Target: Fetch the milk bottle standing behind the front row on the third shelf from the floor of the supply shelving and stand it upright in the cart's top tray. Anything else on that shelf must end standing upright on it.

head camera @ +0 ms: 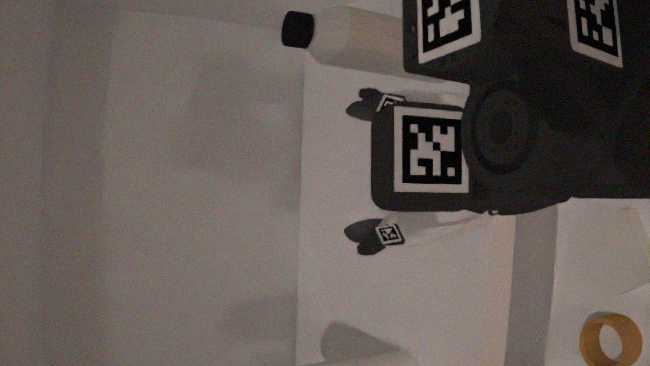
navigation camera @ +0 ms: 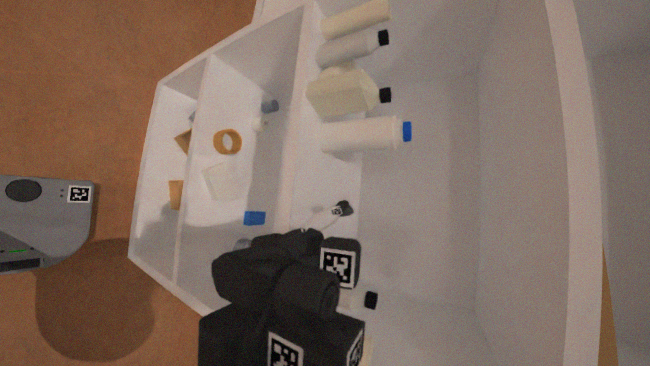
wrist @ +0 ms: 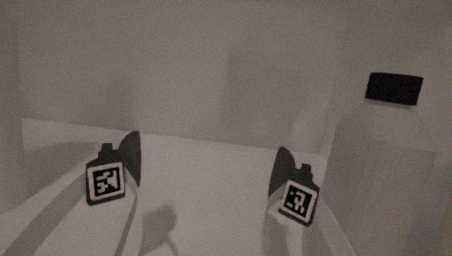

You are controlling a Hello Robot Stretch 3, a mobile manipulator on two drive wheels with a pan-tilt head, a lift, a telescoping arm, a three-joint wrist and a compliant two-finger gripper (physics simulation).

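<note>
My gripper is open, with no object between its fingers, low over the bare white shelf board. In the navigation view one fingertip shows. A pale bottle with a black cap stands upright close beside one finger, at the right in the wrist view. On the gripper's other side, a white bottle with a blue cap stands upright, then a cream jug with a black cap. I cannot tell which bottle is the milk. The cart does not show.
Beyond the jug stand a grey bottle and a cream cylinder. The board below holds an orange ring, a pale box and a blue block. My base is at the navigation view's left.
</note>
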